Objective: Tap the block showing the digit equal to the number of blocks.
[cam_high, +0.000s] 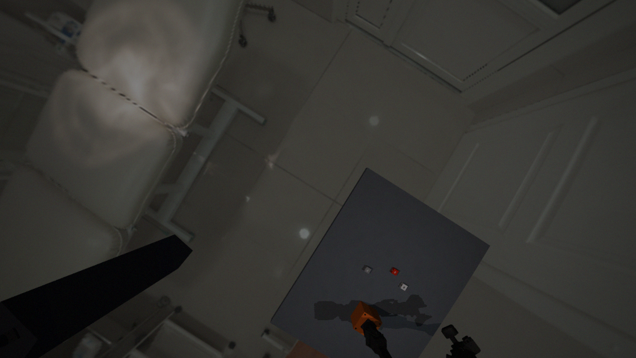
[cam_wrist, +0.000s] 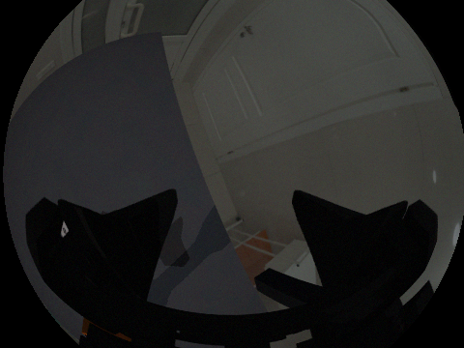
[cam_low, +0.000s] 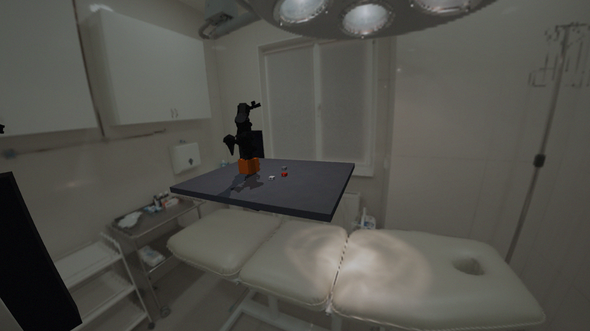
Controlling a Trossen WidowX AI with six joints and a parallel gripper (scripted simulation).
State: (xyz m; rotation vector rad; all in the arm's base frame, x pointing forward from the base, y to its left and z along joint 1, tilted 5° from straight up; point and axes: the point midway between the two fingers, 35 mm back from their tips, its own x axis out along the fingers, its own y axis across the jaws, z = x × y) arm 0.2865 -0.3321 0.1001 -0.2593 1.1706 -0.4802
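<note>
The small red block lies 20 mm ahead of my gripper tip, 380 mm to the left of it and 200 mm below it. The rest, counted from my gripper tip: white block: 20 mm behind, 280 mm to the left, 200 mm below; grey block: 80 mm behind, 510 mm to the left, 200 mm below.
</note>
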